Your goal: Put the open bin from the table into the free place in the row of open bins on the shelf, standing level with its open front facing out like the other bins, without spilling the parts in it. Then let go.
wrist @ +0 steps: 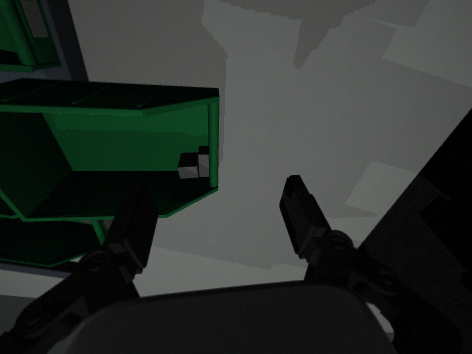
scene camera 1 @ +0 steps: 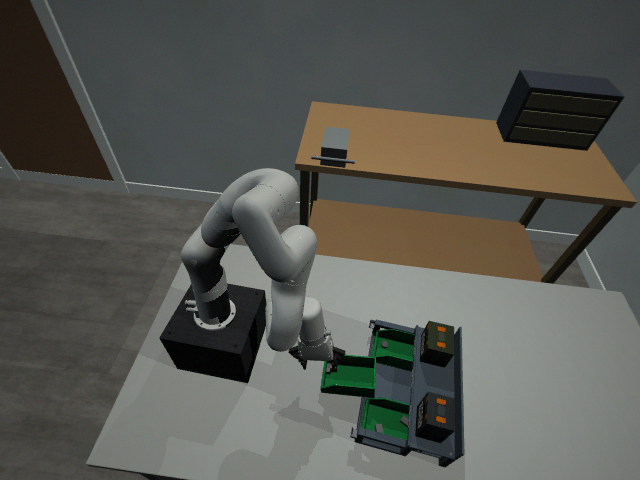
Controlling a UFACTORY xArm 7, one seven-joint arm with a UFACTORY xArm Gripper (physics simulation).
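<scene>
The open green bin stands out in front of the shelf, its back end at the middle place between two green bins. Its open front faces the robot's side and it looks about level; whether its back rests on the shelf is unclear. Small grey parts lie inside near its front lip. My gripper is open and empty, close to the bin's front end. In the wrist view the left finger overlaps the bin's side and the right finger is beyond its front.
Two dark boxes with orange marks stand on the shelf's rear level, behind the bins. The black robot base is at the left of the table. A wooden bench with a drawer cabinet stands behind.
</scene>
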